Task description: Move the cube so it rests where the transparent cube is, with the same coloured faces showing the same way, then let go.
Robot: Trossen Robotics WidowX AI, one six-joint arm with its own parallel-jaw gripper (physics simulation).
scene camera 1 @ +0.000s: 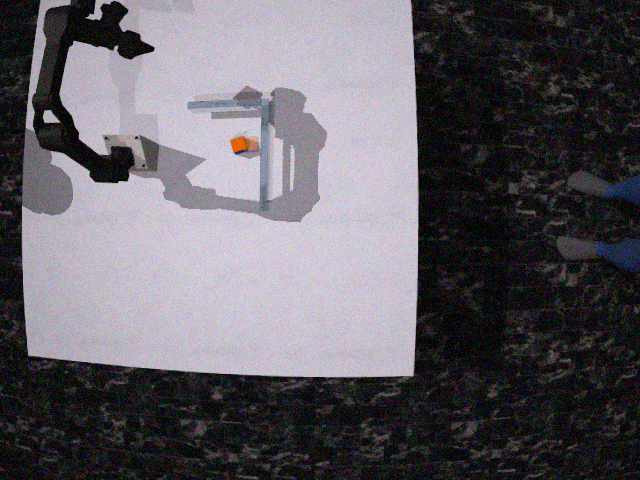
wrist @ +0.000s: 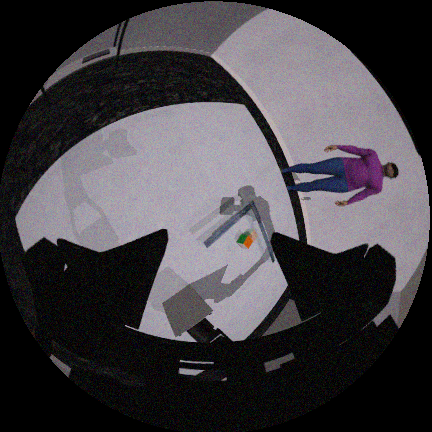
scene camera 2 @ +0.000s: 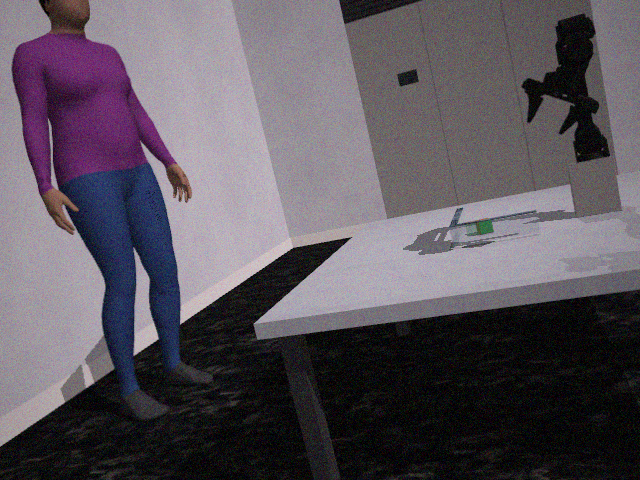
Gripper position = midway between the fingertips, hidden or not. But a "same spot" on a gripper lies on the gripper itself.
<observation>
My gripper shows in scene camera 1 (146,45), in the wrist view and in scene camera 2. One and the same spot on an L-shaped frame: (scene camera 2: 518,224) is (wrist: 212,229). The same spot on my gripper: (scene camera 2: 535,100) is (wrist: 319,268).
</observation>
